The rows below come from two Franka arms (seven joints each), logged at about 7 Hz.
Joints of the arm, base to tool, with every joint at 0 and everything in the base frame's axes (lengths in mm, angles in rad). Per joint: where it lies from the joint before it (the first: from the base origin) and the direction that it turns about. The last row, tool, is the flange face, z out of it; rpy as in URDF.
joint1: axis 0 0 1 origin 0 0 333
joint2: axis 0 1 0 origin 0 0 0
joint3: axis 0 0 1 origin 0 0 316
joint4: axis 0 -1 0 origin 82.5 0 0
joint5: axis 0 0 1 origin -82.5 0 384
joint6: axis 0 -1 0 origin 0 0 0
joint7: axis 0 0 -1 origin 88 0 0
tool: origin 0 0 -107 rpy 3.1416 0 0
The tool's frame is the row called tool.
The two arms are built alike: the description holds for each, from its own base.
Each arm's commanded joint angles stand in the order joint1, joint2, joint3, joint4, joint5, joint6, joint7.
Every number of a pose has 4 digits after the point.
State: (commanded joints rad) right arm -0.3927 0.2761 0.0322 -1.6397 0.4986 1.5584 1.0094; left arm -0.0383 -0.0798 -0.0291 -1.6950 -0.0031 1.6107 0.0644
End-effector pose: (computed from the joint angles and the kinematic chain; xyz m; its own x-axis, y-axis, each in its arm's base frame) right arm 0.5831 -0.1664 0.4442 0.0785 -0.8159 -0.5729 -0.9900 -0.1312 0.0511; left arm 0.5306 -0.0367 0.6125 0.9913 -0.1312 -0.0045 -0.1312 -0.9914 0.0011
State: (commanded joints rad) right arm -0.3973 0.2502 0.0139 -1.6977 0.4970 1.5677 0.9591; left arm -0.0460 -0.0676 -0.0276 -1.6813 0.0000 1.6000 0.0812
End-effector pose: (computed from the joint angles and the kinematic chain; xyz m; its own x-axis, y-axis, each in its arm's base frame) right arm 0.5683 -0.1747 0.4343 0.0928 -0.8105 -0.5783 -0.9880 -0.1468 0.0472; left arm 0.5332 -0.0398 0.6116 0.9880 -0.1541 -0.0138 -0.1541 -0.9881 -0.0008
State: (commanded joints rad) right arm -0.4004 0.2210 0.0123 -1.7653 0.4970 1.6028 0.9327; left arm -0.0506 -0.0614 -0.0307 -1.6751 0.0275 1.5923 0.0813
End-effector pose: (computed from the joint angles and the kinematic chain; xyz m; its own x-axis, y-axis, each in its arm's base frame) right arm 0.5565 -0.1743 0.4232 0.0971 -0.8107 -0.5773 -0.9880 -0.1483 0.0421; left arm 0.5343 -0.0411 0.6106 0.9865 -0.1623 -0.0237 -0.1629 -0.9863 -0.0275
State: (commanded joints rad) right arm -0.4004 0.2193 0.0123 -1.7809 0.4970 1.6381 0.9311; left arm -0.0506 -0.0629 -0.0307 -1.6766 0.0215 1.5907 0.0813
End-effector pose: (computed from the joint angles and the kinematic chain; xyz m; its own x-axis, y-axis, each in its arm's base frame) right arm 0.5570 -0.1762 0.4186 0.0937 -0.8193 -0.5656 -0.9905 -0.1339 0.0300; left arm 0.5336 -0.0417 0.6105 0.9865 -0.1622 -0.0249 -0.1627 -0.9864 -0.0215
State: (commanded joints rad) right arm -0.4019 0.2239 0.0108 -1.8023 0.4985 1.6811 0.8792; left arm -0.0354 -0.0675 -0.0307 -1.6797 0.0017 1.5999 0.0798
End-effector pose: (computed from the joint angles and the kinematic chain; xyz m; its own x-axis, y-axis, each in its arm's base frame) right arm 0.5570 -0.1800 0.4082 0.1313 -0.8209 -0.5558 -0.9880 -0.1544 -0.0053; left arm 0.5336 -0.0357 0.6123 0.9893 -0.1453 -0.0126 -0.1454 -0.9894 -0.0028
